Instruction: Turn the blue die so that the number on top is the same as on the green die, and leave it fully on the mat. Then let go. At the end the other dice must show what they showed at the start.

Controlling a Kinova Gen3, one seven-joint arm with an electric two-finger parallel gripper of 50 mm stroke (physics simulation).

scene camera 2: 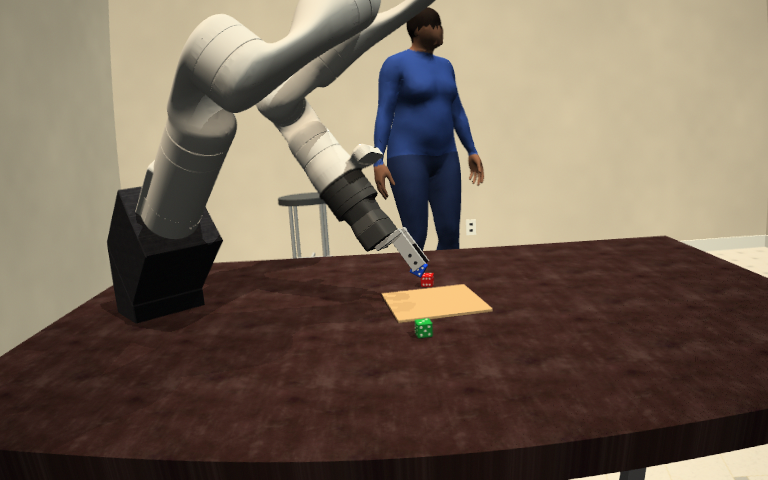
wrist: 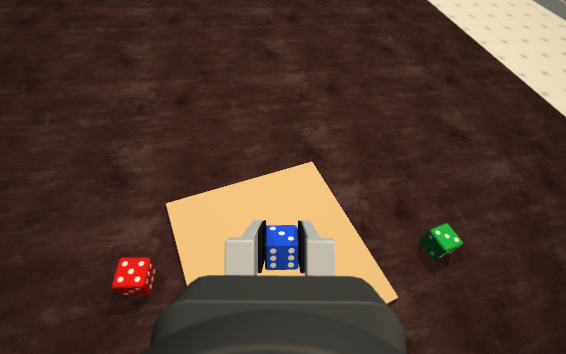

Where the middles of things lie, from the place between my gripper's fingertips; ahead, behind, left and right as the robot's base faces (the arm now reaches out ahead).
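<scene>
Blue die [wrist: 281, 242] right at my hand. Positions of the others, measured from my hand: green die [wrist: 442, 240], 14 cm to the right, 2 cm behind, 5 cm below; red die [wrist: 134, 276], 9 cm to the left, 2 cm ahead, 5 cm below; tan mat [scene camera 2: 440, 302], 1 cm to the right, 2 cm ahead, 6 cm below.
</scene>
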